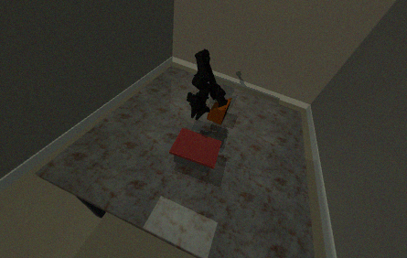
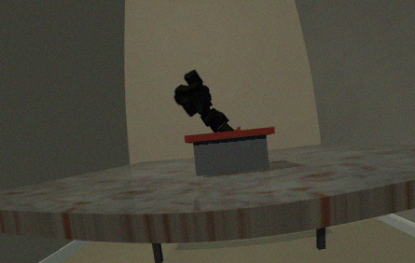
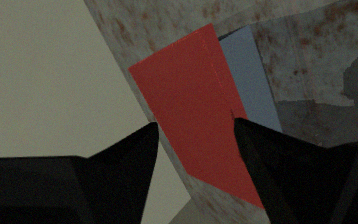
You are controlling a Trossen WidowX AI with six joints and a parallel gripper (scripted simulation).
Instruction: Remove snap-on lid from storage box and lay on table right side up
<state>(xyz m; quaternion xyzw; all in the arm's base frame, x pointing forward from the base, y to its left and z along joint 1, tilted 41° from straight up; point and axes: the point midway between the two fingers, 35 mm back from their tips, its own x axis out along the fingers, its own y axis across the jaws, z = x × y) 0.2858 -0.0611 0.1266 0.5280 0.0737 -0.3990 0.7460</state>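
Now: the red lid 120 mm ahead of my gripper tip, 70 mm below it and 60 mm to the left of it. Also, from my gripper tip: grey-blue storage box: 120 mm below, 120 mm ahead, 60 mm to the left.
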